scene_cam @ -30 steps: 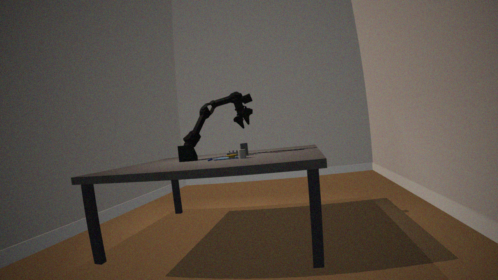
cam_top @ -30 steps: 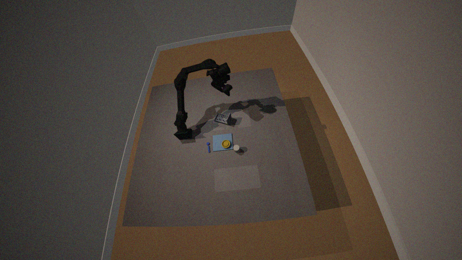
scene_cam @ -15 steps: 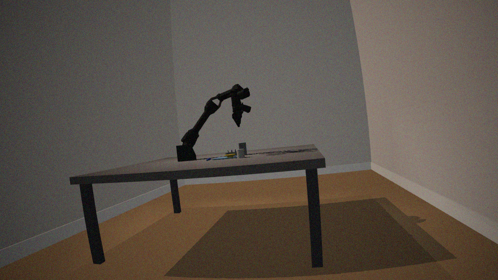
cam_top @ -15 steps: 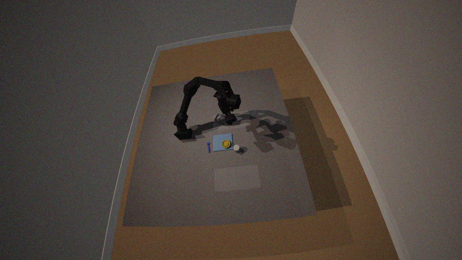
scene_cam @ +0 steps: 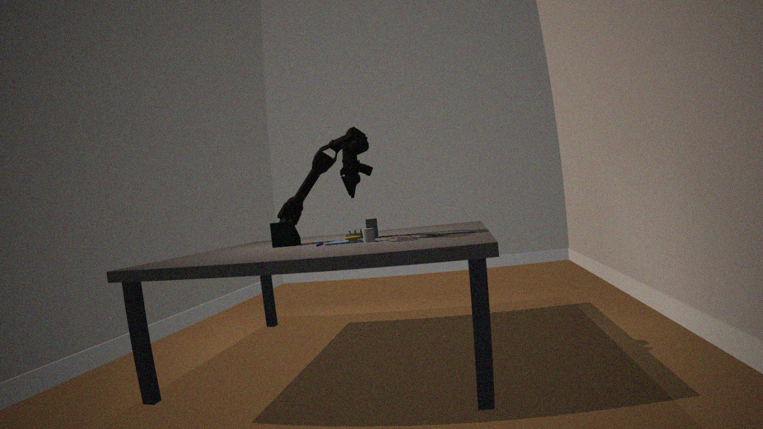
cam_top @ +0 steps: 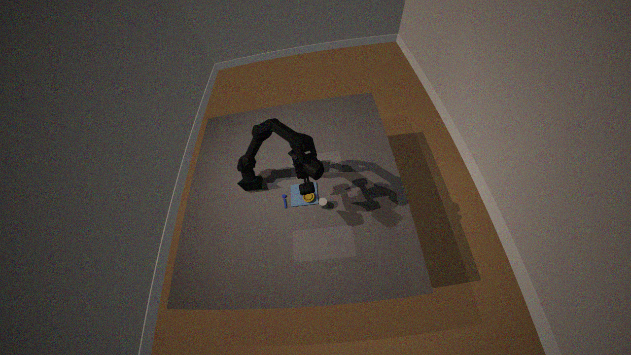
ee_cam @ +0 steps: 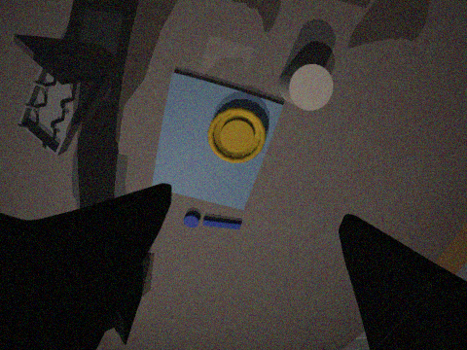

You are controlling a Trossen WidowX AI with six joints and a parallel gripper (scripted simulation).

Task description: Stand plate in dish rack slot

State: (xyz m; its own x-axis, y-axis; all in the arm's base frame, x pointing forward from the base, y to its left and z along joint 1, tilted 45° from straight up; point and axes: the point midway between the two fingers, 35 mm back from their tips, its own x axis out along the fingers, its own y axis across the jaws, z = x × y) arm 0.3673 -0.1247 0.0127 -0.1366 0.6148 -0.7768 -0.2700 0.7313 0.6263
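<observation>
Now: gripper tip 1 cm past the yellow plate and 16 cm above it. Also, from my gripper tip: white cup: 7 cm ahead, 4 cm to the right, 15 cm below; blue spoon: 15 cm behind, 1 cm to the right, 17 cm below; light blue mat: 4 cm behind, 2 cm to the left, 17 cm below.
</observation>
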